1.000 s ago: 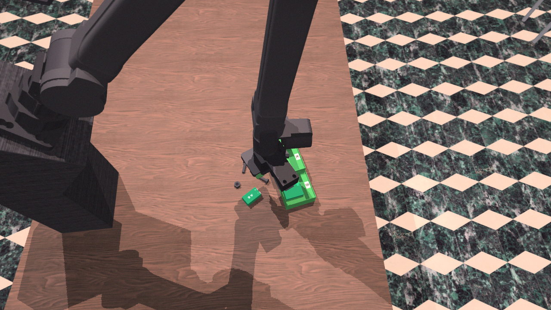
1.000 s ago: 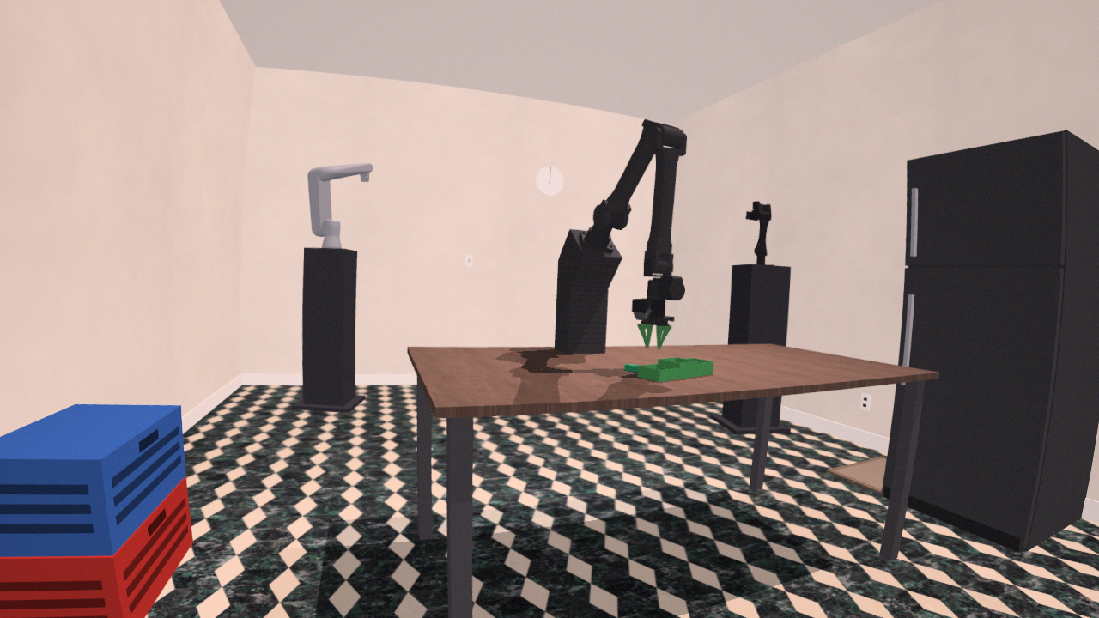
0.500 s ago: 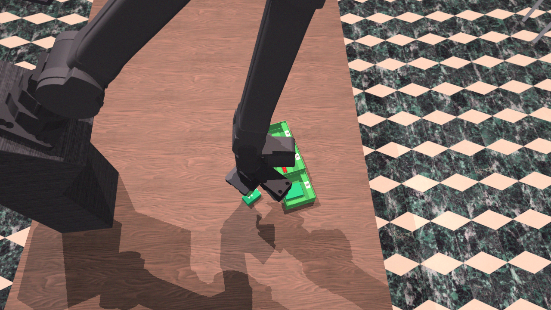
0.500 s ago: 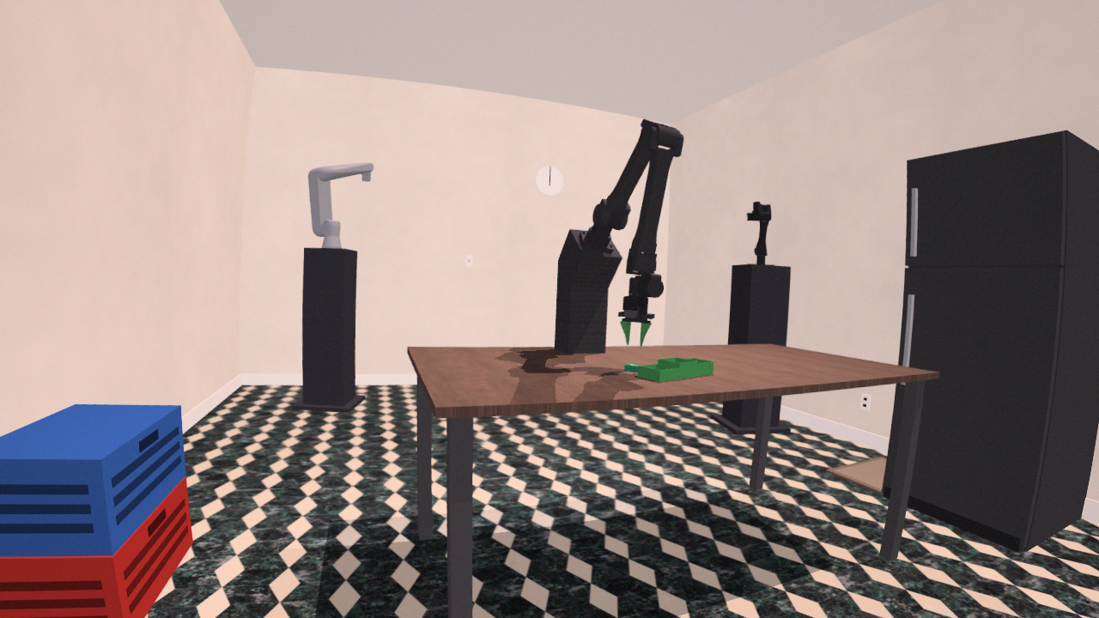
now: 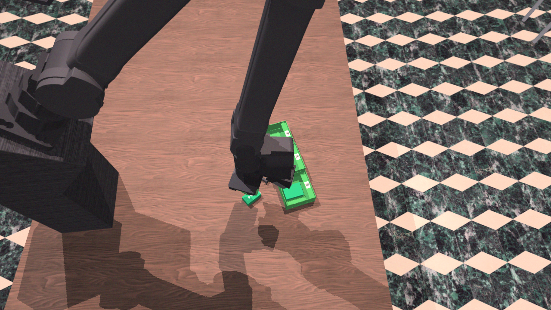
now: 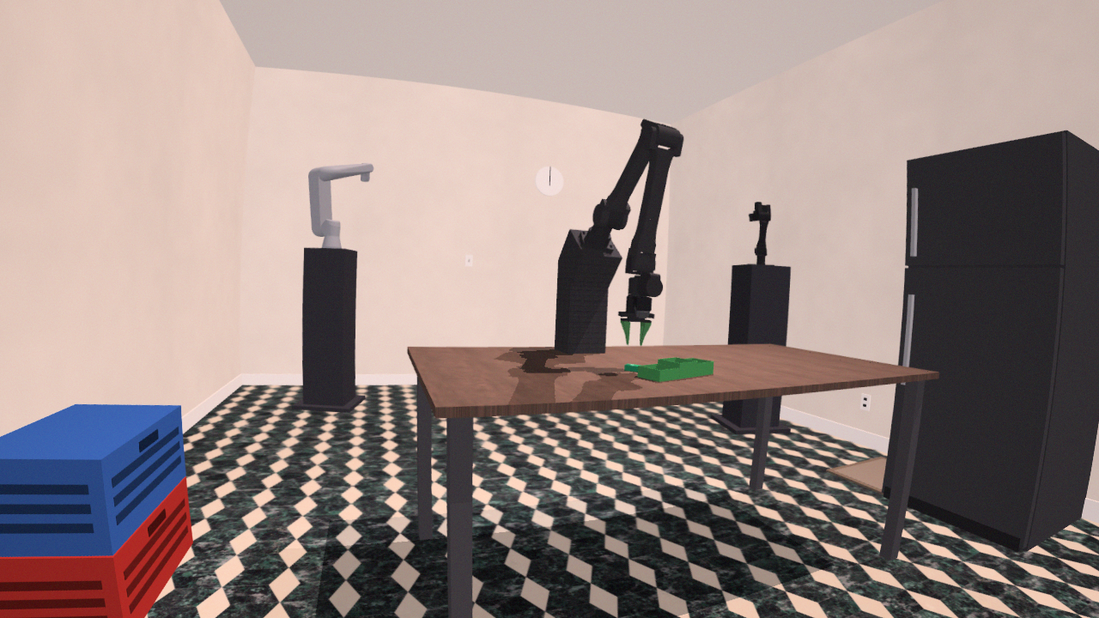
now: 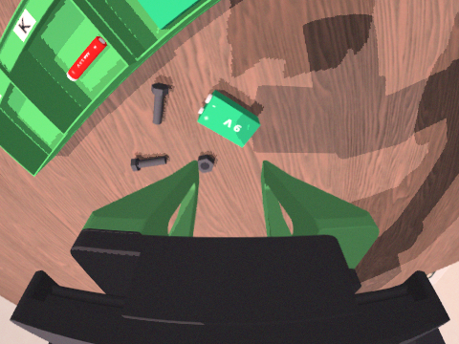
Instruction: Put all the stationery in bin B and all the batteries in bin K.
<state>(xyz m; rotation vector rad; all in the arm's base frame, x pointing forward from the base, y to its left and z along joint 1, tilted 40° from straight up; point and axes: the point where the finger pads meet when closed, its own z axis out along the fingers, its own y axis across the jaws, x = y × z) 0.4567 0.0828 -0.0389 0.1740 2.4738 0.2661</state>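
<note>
Right now the green 9V battery is 8 cm below my hand, 1 cm to the left of it and 1 cm ahead of it. From my hand the other things lie so: red cylindrical battery 11 cm to the left, 8 cm below, 7 cm ahead; black nut 8 cm below, 5 cm behind, 3 cm to the left; flat green pad 11 cm ahead, 8 cm below, 4 cm to the left.
</note>
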